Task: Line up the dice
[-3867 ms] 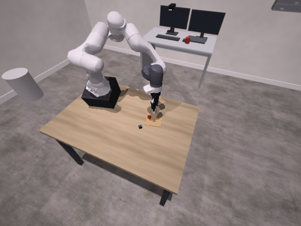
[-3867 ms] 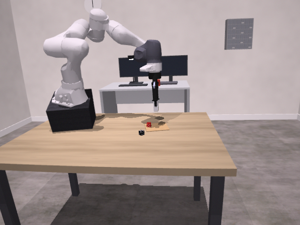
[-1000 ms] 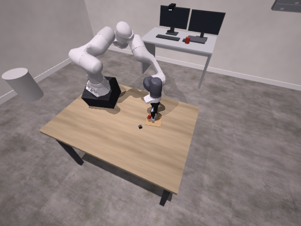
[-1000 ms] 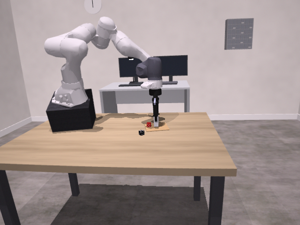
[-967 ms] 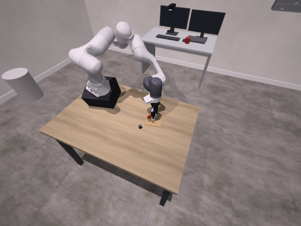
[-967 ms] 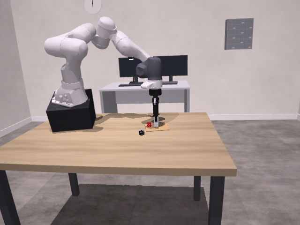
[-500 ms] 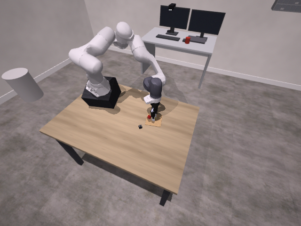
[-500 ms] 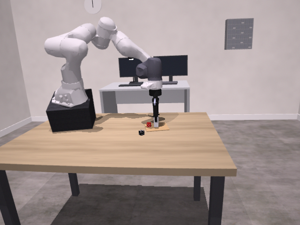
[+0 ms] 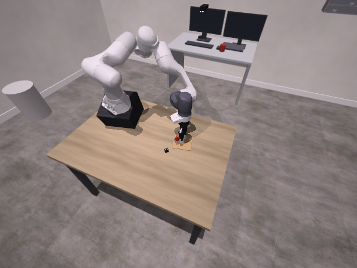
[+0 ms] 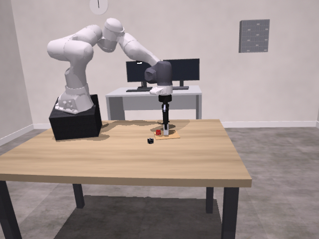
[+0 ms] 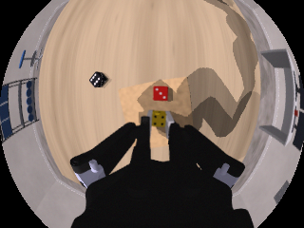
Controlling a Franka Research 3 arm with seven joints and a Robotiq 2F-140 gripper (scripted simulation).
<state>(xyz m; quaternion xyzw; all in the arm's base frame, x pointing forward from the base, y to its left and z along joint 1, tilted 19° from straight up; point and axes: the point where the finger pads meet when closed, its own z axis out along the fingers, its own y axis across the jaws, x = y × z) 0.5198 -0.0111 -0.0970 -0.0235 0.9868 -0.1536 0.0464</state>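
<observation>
The yellow die is 20 mm below my hand. Round my hand: black die: 70 mm behind, 130 mm to the right, 30 mm below; then red die: 50 mm behind, 20 mm below; then tan mat: 40 mm below.
</observation>
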